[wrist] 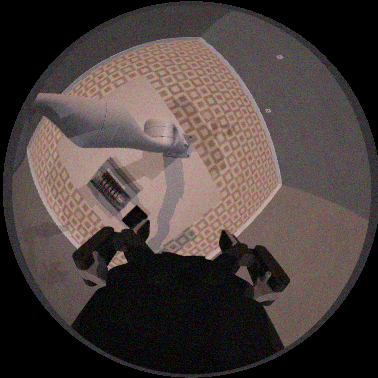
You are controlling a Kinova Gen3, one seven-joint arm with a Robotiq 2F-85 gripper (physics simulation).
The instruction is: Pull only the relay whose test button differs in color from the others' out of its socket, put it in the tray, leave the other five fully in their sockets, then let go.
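Frame: origin at the arm's base, x ahead, y left, z up, level; centimetres.
Where they show: gripper, fingertip midpoint: (184, 232); arm's base at its link origin: (178, 145).
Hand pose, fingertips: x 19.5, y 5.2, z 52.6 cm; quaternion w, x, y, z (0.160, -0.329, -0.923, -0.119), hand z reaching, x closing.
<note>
Things, the pixels of their top centre, and the offset from my fingertips. "pt": a spot on its surface instead. Level surfaces: height alone.
- grey socket housing at a spot on its surface: (128, 189) pt dx +17.9, dy +1.7, dz -67.1 cm
- black square at a spot on its surface: (134, 217) pt dx +28.9, dy +21.5, dz -73.0 cm
- pale table mat at its surface level: dz -73.4 cm
The relays (111, 187) stand in a row in the grey socket housing (128, 189), left of the middle of the wrist view. They show as small dark blocks with reddish marks, too small to tell their test buttons' colors or how deeply each is seated. A black square (134, 217) near the housing's lower right corner looks like the tray; the left finger partly overlaps it in the view. My gripper (184, 232) is open, with nothing between its fingers, high above the table and to the right of the relays in the view.
The robot's pale arm (112, 125) reaches in from the left to its base on the pale table mat (200, 187), above the housing in the view. The patterned tabletop (230, 120) surrounds the mat. Grey floor lies beyond the table's edge.
</note>
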